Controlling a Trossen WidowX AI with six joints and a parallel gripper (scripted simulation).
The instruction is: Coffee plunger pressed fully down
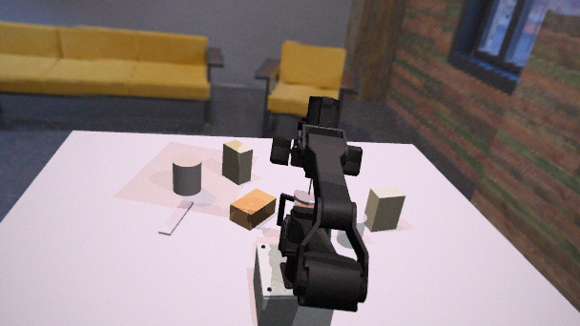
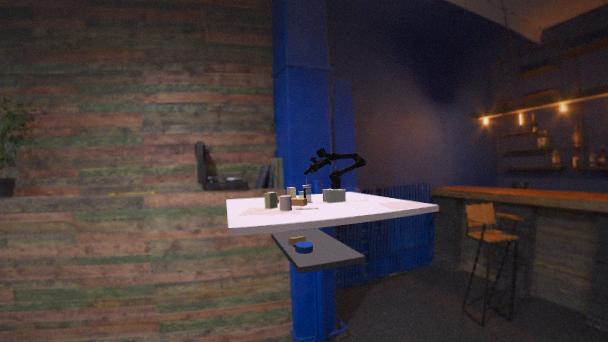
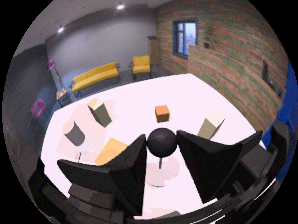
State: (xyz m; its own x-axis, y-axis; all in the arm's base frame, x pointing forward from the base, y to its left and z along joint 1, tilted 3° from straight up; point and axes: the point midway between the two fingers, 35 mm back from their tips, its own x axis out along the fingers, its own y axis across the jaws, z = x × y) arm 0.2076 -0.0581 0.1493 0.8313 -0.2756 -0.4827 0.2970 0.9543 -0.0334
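Right now my gripper tip is 2 cm to the right of the coffee press and 12 cm above it. From my gripper tip the other things lie so: thin flat strip 10 cm ahead, 31 cm to the left, 23 cm below.
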